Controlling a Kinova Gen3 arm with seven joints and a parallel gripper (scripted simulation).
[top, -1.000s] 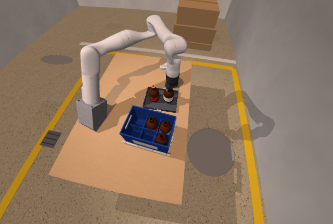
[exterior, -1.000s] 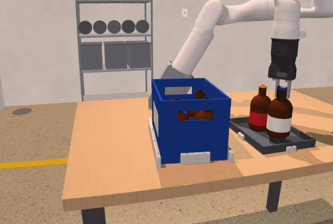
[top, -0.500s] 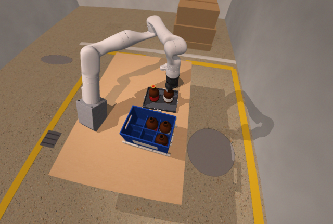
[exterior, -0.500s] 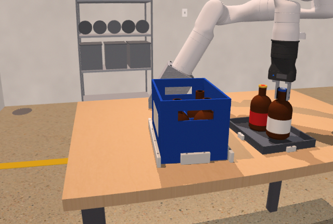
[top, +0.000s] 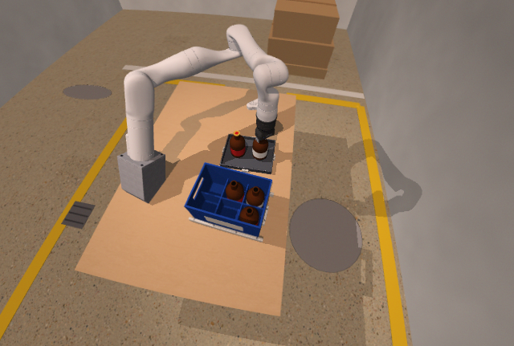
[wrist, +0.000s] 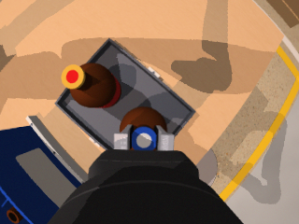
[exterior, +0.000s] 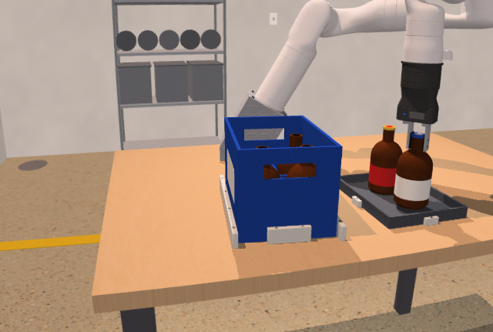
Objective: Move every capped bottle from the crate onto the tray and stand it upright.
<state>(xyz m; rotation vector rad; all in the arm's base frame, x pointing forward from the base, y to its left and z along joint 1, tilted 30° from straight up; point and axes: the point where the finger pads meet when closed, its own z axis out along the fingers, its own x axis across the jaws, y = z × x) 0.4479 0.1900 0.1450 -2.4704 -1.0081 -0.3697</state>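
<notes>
The dark tray is 140 mm below my hand, 50 mm behind it and 10 mm to the right of it. The rest, counted from my hand: blue crate 290 mm to the right, 70 mm below, 40 mm behind.
</notes>
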